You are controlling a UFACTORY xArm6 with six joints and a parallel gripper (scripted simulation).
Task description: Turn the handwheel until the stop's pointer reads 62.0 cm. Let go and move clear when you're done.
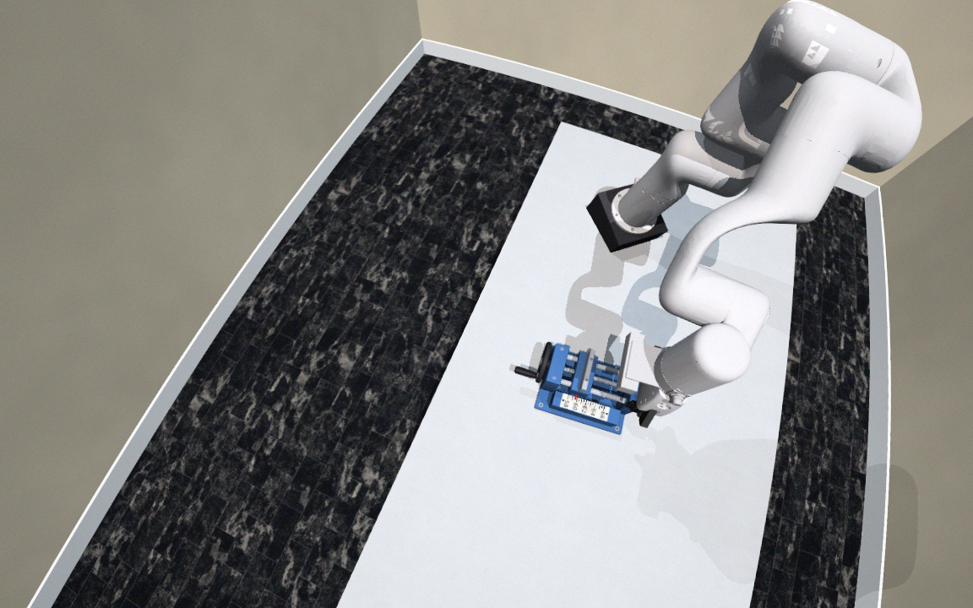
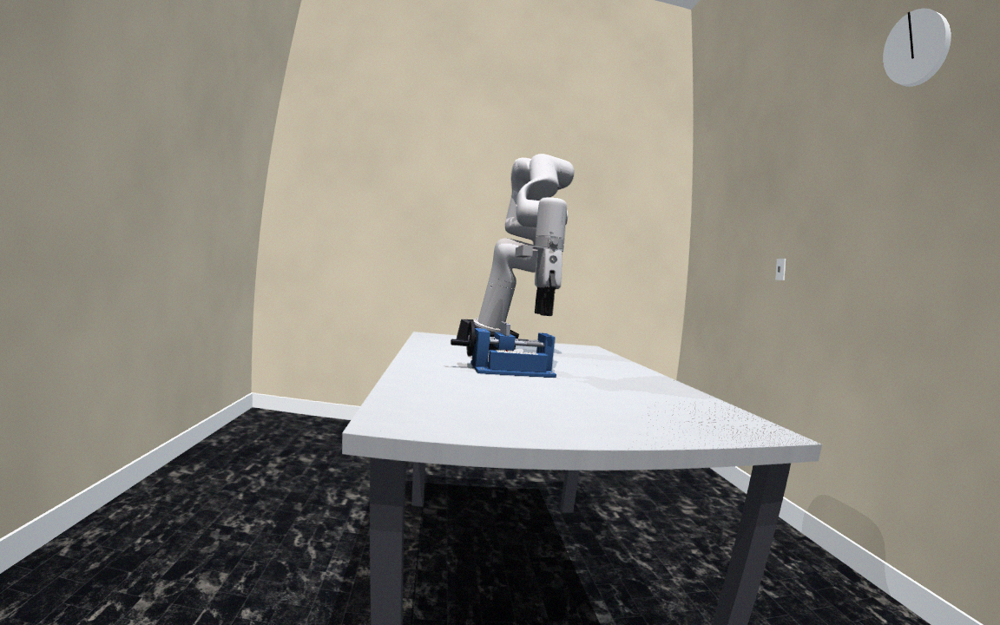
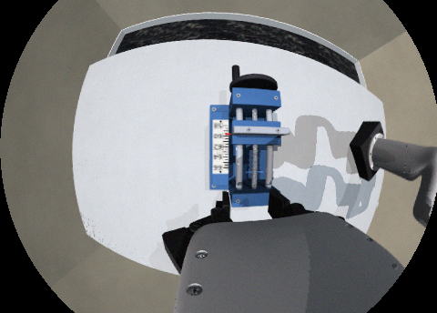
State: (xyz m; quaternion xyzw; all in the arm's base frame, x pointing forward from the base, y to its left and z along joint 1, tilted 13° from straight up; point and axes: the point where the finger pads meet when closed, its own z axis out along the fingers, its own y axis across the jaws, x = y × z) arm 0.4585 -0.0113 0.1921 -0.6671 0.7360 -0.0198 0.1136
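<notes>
Now: the handwheel 2 cm behind my hand, 19 cm to the right of it and 10 cm below it. From my hand the other things lie so: stop: 2 cm behind, 9 cm to the right, 8 cm below.
</notes>
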